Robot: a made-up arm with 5 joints. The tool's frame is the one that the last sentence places.
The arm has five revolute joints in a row. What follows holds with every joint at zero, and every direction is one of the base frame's.
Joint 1 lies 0.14 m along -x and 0.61 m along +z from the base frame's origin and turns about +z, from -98.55 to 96.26 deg.
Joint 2 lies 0.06 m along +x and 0.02 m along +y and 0.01 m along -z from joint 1 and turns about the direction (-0.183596, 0.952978, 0.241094), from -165.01 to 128.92 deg.
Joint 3 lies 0.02 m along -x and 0.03 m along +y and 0.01 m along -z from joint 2 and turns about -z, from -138.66 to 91.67 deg.
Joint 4 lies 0.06 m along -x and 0.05 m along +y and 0.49 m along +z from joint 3 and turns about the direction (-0.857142, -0.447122, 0.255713), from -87.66 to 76.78 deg.
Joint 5 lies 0.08 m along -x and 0.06 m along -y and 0.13 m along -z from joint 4 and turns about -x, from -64.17 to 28.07 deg.
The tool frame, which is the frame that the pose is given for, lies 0.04 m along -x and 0.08 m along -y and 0.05 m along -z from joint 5; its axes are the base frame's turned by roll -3.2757, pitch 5.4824 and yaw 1.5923 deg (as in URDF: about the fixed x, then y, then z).
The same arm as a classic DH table. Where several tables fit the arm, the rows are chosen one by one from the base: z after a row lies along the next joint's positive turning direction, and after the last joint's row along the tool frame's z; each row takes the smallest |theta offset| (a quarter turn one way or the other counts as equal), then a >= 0, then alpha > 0; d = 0 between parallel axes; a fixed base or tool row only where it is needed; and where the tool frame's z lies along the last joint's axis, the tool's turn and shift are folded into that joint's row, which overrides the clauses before.
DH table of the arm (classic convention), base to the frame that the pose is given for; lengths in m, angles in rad. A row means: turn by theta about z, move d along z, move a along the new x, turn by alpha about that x. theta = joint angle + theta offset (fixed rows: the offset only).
base (fixed): theta_offset 0  d 0  a -0.14  alpha 0
joint 1: theta_offset 0.1903  d 0.5979  a 0.0627  alpha -1.3273
joint 2: theta_offset 0  d 0.0428  a -0.014  alpha -1.8143
joint 3: theta_offset 1.2803  d -0.4638  a -0.0721  alpha -1.8294
joint 4: theta_offset -1.115  d 0.0069  a 0.1426  alpha 0.5411
joint 5: theta_offset 1.1114  d 0.1356  a 0.0769  alpha -1.6647
tool (fixed): theta_offset 1.6041  d -0.055  a 0  alpha 0
Joint limits (rad, base to tool): -1.72..1.6801 -2.88..2.2501 -2.4201..1.5999 -1.53..1.3401 -1.12..0.4899

